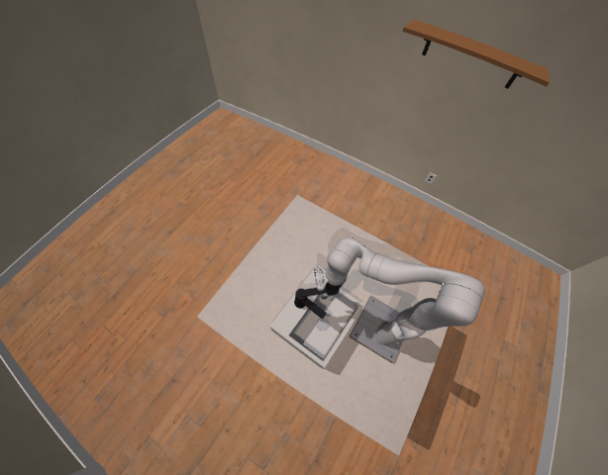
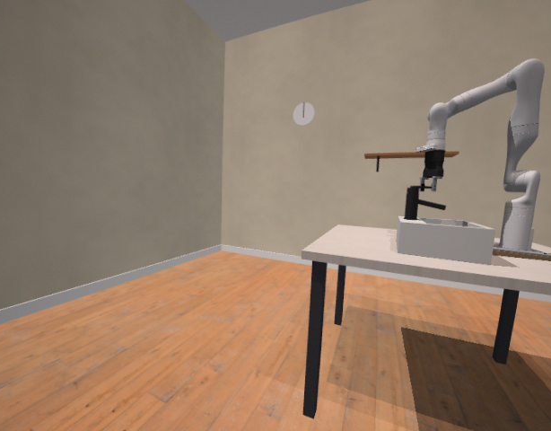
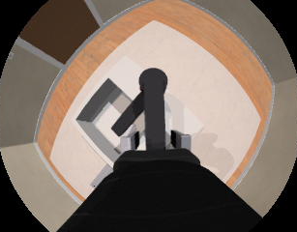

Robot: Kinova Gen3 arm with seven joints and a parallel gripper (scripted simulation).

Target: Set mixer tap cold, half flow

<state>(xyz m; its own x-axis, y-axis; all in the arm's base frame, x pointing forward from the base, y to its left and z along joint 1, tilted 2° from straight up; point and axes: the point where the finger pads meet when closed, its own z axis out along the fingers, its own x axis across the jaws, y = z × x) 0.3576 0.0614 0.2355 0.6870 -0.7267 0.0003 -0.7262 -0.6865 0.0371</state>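
The lever is 20 mm ahead of my hand and 20 mm to the left of it. Also, from my hand: white sink basin 50 mm behind, 60 mm to the left, 230 mm below.
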